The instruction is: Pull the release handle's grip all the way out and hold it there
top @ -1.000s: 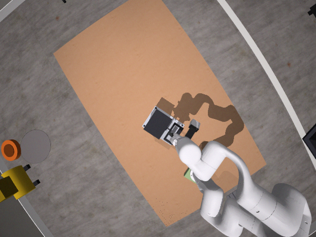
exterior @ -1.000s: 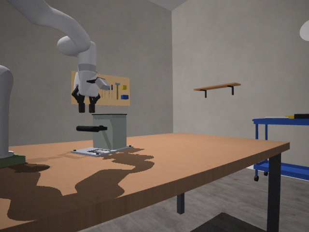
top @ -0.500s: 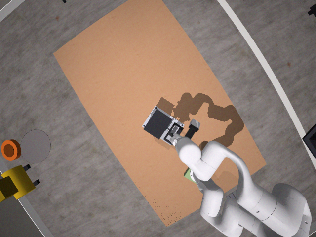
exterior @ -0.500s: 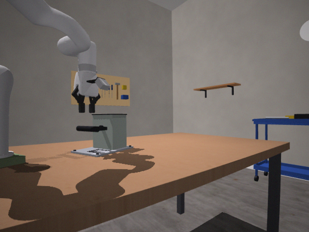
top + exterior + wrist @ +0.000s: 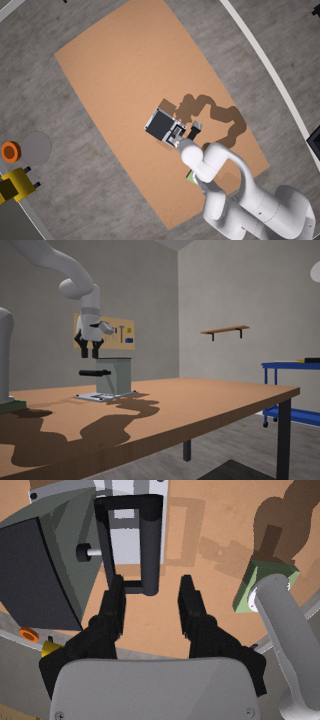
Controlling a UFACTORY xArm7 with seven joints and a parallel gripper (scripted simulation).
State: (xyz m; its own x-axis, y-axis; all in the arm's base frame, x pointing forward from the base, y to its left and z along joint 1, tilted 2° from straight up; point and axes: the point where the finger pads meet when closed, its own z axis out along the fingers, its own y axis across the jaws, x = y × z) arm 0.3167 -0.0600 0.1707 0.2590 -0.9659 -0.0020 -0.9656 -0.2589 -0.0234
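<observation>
The pale baseplate lies 180 mm below my hand, 90 mm ahead of it and 20 mm to the left of it.
</observation>
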